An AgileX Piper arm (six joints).
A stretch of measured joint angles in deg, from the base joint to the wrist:
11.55 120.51 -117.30 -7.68 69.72 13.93
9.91 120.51 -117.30 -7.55 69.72 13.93
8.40 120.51 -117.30 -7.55 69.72 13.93
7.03 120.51 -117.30 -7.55 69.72 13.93
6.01 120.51 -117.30 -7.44 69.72 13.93
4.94 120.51 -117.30 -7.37 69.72 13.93
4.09 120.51 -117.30 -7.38 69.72 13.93
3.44 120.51 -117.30 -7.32 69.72 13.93
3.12 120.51 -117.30 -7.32 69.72 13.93
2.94 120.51 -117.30 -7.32 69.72 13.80
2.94 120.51 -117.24 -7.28 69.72 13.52
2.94 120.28 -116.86 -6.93 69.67 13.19
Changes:
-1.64 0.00 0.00 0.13 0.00 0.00
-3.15 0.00 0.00 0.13 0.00 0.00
-4.52 0.00 0.00 0.13 0.00 0.00
-5.54 0.00 0.00 0.24 0.00 0.00
-6.61 0.00 0.00 0.31 0.00 0.00
-7.46 0.00 0.00 0.30 0.00 0.00
-8.11 0.00 0.00 0.36 0.00 0.00
-8.43 0.00 0.00 0.36 0.00 0.00
-8.61 0.00 0.00 0.36 0.00 -0.13
-8.61 0.00 0.06 0.40 0.00 -0.41
-8.61 -0.23 0.44 0.75 -0.05 -0.74

